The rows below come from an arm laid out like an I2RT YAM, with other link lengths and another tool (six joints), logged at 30 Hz.
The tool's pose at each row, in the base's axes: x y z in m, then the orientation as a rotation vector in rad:
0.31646, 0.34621, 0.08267, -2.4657, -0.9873, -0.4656
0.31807, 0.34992, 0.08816, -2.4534, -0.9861, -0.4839
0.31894, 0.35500, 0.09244, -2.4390, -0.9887, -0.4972
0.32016, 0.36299, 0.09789, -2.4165, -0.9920, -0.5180
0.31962, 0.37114, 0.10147, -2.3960, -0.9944, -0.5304
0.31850, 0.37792, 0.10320, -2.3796, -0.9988, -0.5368
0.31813, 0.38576, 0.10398, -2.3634, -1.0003, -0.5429
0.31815, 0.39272, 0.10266, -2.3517, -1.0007, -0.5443
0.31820, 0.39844, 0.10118, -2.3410, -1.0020, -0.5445
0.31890, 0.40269, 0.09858, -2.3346, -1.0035, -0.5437
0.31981, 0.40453, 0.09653, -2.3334, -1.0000, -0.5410
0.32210, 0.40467, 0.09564, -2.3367, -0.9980, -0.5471
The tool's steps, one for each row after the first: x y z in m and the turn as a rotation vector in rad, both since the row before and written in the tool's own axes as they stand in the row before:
0.00571, -0.00276, -0.00251, 0.0036, 0.0161, -0.0041
0.00545, -0.00382, -0.00078, 0.0067, 0.0130, -0.0061
0.00790, -0.00572, -0.00004, 0.0103, 0.0206, -0.0092
0.00592, -0.00650, 0.00151, 0.0120, 0.0151, -0.0067
0.00385, -0.00549, 0.00229, 0.0107, 0.0093, -0.0064
0.00443, -0.00525, 0.00388, 0.0110, 0.0100, -0.0043
0.00306, -0.00374, 0.00518, 0.0093, 0.0057, -0.0020
0.00230, -0.00289, 0.00461, 0.0088, 0.0043, -0.0023
0.00131, -0.00115, 0.00472, 0.0056, 0.0018, -0.0017
0.00045, 0.00026, 0.00285, 0.0026, 0.0001, 0.0030
0.00106, 0.00192, 0.00111, -0.0051, 0.0028, 0.0004

